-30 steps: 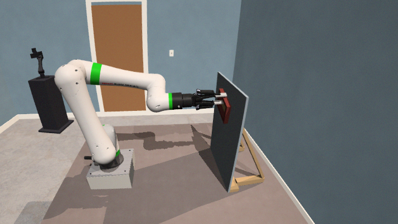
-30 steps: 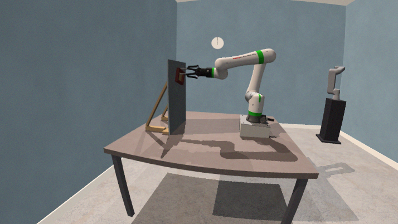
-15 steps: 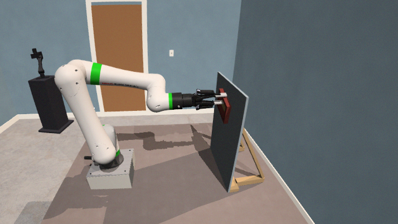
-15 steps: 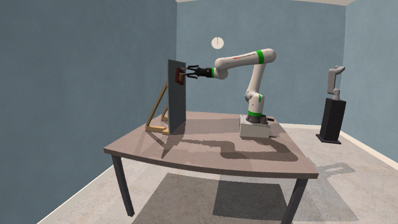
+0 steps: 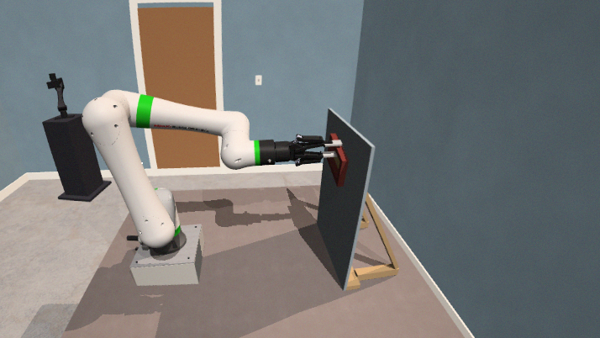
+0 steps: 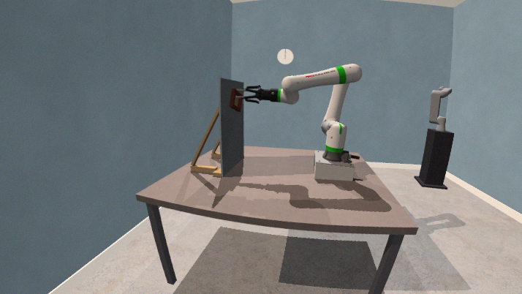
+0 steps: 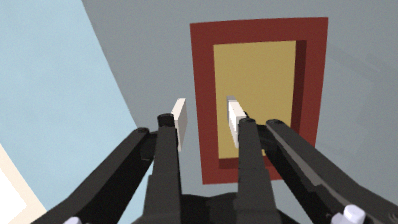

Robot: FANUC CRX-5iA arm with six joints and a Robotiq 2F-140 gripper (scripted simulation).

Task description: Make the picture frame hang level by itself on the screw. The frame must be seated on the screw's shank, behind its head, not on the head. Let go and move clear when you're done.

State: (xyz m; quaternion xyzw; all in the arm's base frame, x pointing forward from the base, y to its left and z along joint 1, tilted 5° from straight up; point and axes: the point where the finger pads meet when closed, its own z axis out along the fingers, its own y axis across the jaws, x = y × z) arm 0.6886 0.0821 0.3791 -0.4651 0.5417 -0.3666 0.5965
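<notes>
Right now my hand is 50 mm above the picture frame, 30 mm short of it and 20 mm to the right of it. Round my hand: grey board: 220 mm below, 50 mm ahead, 20 mm to the left.
</notes>
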